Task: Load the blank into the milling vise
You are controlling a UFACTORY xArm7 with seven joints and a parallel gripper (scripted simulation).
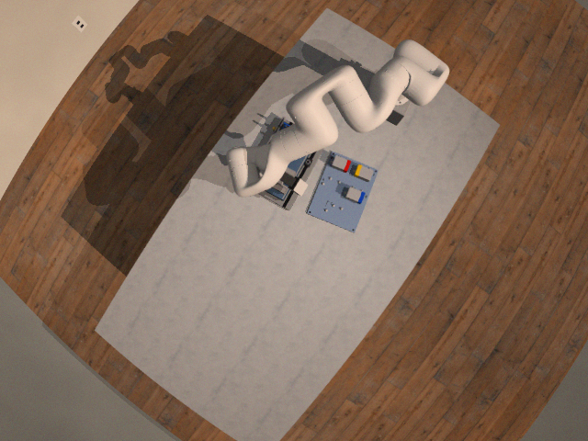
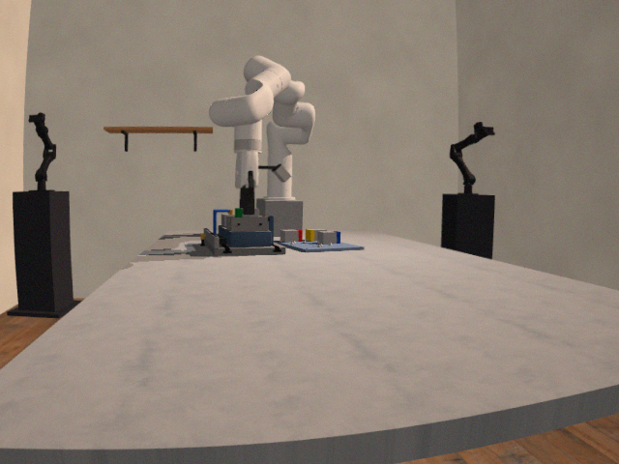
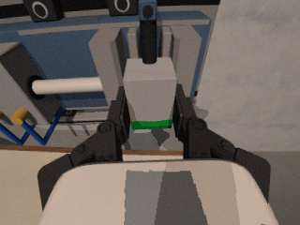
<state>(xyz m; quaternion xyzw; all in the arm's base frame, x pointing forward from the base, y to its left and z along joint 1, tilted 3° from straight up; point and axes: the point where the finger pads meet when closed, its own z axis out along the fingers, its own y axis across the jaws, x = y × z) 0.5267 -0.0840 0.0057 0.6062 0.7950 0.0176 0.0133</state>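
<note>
The green-ended blank lies 20 mm below my hand. Round my hand: milling vise (70 mm behind, 20 mm to the right, 80 mm below); then fixed jaw (30 mm ahead, 10 mm to the left, 50 mm below); then work stop rod (10 mm behind, 40 mm to the left, 30 mm below).
</note>
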